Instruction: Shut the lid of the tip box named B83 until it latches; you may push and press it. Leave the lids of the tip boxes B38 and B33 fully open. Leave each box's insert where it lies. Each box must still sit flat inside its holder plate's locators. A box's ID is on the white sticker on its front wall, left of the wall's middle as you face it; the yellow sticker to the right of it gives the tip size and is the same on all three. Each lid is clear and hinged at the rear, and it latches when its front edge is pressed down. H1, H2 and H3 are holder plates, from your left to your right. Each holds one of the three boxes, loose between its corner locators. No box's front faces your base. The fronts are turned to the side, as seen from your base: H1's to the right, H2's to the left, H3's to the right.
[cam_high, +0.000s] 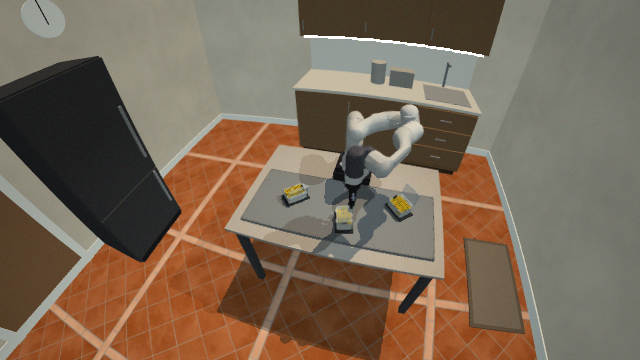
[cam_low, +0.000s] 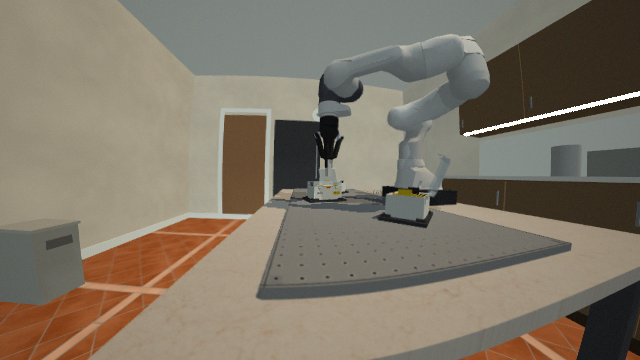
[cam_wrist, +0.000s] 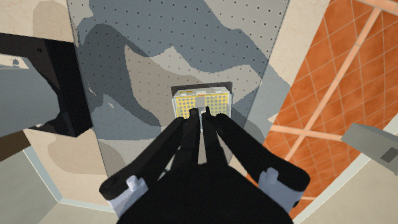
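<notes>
The clear lid lies 70 mm below my hand, 30 mm to the right of it and 20 mm ahead of it.
</notes>
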